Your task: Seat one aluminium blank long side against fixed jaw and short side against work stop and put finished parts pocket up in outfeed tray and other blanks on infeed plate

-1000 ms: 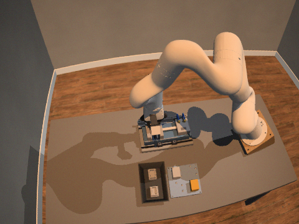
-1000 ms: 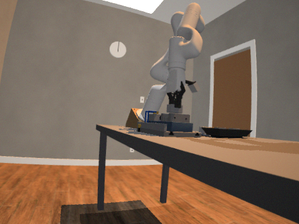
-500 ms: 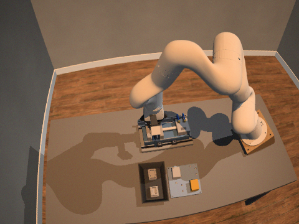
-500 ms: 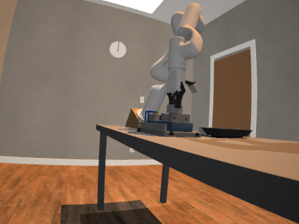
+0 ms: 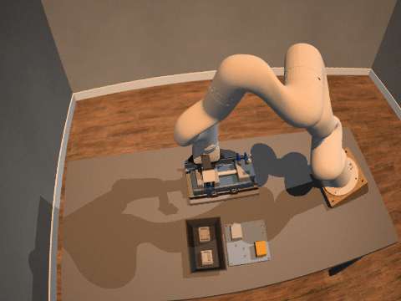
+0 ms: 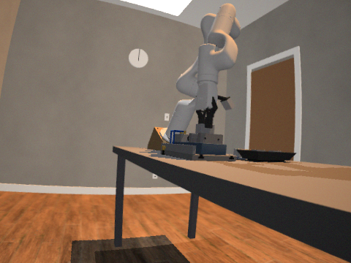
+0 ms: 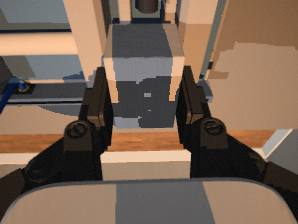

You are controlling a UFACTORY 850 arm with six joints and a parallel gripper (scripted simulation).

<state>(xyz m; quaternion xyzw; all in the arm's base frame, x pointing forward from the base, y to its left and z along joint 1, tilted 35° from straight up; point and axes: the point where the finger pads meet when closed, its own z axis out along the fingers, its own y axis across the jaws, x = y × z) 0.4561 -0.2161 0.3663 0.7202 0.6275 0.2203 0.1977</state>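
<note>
My gripper is now 7 cm past the vise, 2 cm to the right of it and 10 cm above it. The rest, counted from my hand: brass blank 11 cm behind, 38 cm to the left, 11 cm below.
</note>
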